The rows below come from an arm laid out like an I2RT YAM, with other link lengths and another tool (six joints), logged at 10 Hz.
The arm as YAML. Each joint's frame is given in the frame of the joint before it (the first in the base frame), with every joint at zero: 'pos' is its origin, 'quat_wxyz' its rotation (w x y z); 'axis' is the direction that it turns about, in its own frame. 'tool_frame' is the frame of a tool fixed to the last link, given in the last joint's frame.
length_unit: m
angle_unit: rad
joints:
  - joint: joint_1
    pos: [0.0, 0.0, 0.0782]
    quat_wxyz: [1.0, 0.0, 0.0, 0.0]
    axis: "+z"
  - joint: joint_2
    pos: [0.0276, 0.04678, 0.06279]
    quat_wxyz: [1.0, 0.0, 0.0, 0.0]
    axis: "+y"
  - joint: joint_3
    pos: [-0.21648, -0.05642, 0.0]
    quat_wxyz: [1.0, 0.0, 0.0, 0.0]
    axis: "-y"
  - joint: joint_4
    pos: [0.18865, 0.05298, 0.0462]
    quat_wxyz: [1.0, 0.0, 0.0, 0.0]
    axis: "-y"
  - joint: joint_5
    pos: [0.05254, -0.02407, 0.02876]
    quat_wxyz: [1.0, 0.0, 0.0, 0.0]
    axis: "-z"
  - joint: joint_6
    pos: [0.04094, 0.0, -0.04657]
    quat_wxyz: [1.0, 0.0, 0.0, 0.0]
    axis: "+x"
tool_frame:
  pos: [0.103, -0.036, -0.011]
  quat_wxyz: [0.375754, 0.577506, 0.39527, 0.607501]
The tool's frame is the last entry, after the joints.
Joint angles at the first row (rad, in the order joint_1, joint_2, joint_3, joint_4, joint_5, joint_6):
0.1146, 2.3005, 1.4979, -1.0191, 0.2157, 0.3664
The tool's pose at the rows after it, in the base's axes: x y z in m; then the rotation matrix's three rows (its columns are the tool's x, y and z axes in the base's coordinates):
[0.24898 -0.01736 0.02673], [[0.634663 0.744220 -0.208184], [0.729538 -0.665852 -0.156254], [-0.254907 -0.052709 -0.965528]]
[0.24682 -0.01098 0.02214], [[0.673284 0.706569 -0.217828], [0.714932 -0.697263 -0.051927], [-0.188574 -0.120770 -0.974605]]
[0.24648 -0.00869 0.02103], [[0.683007 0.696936 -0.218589], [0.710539 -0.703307 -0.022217], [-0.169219 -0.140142 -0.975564]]
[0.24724 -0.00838 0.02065], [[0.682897 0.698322 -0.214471], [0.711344 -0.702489 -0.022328], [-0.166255 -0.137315 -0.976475]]
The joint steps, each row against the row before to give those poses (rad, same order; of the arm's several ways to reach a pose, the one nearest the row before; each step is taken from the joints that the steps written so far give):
-0.0454, 0.0000, 0.0000, -0.0088, -0.0389, 0.0305
-0.0293, 0.0000, 0.0000, 0.0012, -0.0988, 0.0000
-0.0069, 0.0000, 0.0000, 0.0007, -0.0282, -0.0004
0.0011, 0.0000, 0.0000, 0.0042, 0.0000, 0.0000

